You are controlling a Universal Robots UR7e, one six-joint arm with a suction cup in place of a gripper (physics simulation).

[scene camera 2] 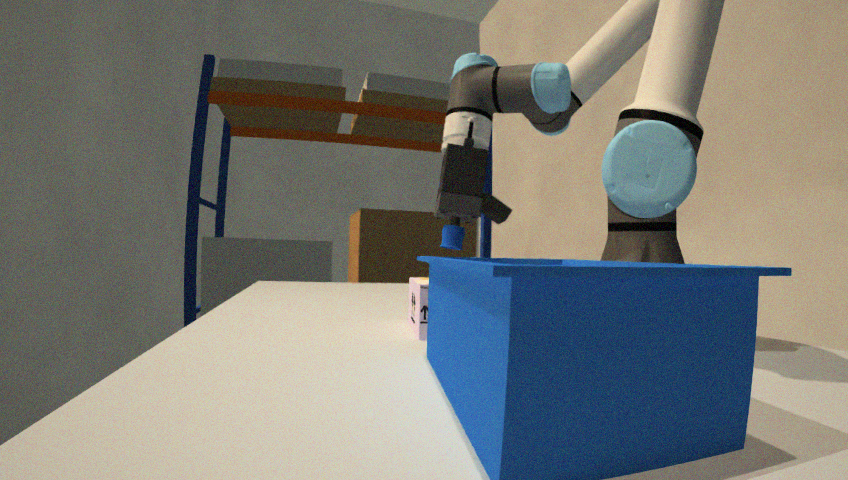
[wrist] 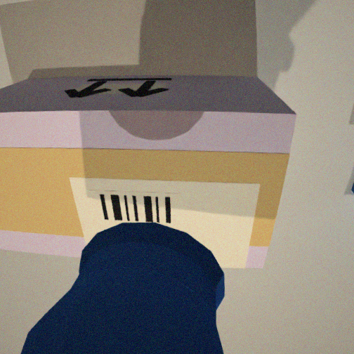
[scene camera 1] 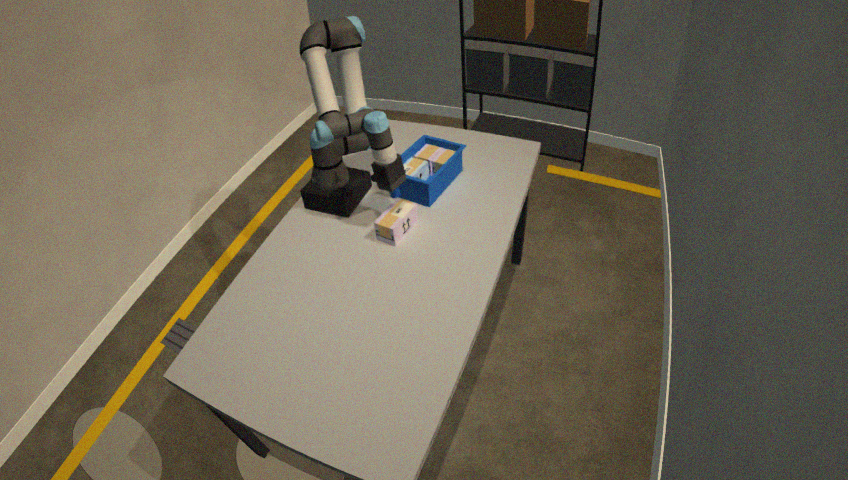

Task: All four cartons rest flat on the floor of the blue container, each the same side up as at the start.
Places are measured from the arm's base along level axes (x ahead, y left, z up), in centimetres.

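Where they show: end effector, tool point: [scene camera 2: 451,248] [scene camera 1: 395,195]; arm's base, origin of the base link: [scene camera 1: 330,179].
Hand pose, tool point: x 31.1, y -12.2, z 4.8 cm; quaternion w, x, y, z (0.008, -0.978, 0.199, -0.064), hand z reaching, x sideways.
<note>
Each offset is from my tool point to the top centre of the thing. Level surfaces: height alone.
A pink and orange carton @[dy -3.3, dx +0.3, dz -5.3 cm] [scene camera 1: 387,230] [scene camera 2: 418,309] [wrist: 40,190] stands on the table in front of the blue container @[dy +26.3, dx +4.7, dz -1.2 cm] [scene camera 1: 445,179] [scene camera 2: 624,356], outside it. Its labelled face is on top and its side arrows point up. My gripper [scene camera 2: 452,239] [wrist: 152,265], a blue suction cup, is off and holds nothing; in scene camera 2 it hangs a little above that carton, apart from it. Inside the container in scene camera 1, orange-topped cartons @[dy +35.0, dx +3.4, dz -4.2 cm] [scene camera 1: 435,154] lie at the far end and another carton @[dy +22.4, dx -1.2, dz -4.4 cm] [scene camera 1: 419,171] nearer. The wrist partly covers the near end; the container floor is mostly hidden.
The table @[dz -13.2 cm] [scene camera 1: 327,309] [scene camera 2: 267,386] carries the arm's black base [scene camera 1: 336,199], left of the container. The container's raised rim stands close beside my wrist. A black shelf rack [scene camera 1: 464,83] is behind the table, and a blue-posted rack [scene camera 2: 195,196] shows in scene camera 2.
</note>
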